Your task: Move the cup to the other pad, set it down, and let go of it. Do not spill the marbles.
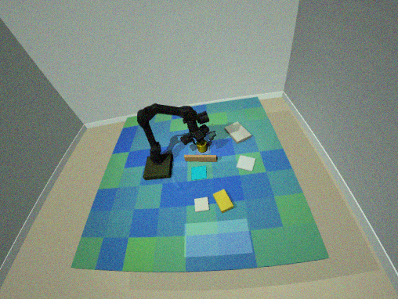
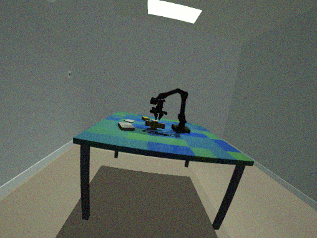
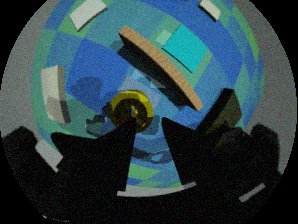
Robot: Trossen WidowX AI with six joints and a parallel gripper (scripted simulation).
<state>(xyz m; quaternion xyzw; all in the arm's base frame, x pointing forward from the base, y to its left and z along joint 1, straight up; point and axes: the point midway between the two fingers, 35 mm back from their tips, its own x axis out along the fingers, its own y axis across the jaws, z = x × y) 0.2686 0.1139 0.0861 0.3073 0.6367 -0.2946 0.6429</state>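
Right now the cup is 50 mm below my gripper tip, 20 mm to the left of it and 20 mm ahead of it. Round my gripper tip: brown block (80 mm to the right, 70 mm below, 20 mm ahead); then cyan pad (180 mm to the right, 100 mm below, 20 mm ahead); then white slab (390 mm to the right, 80 mm below, 70 mm ahead).
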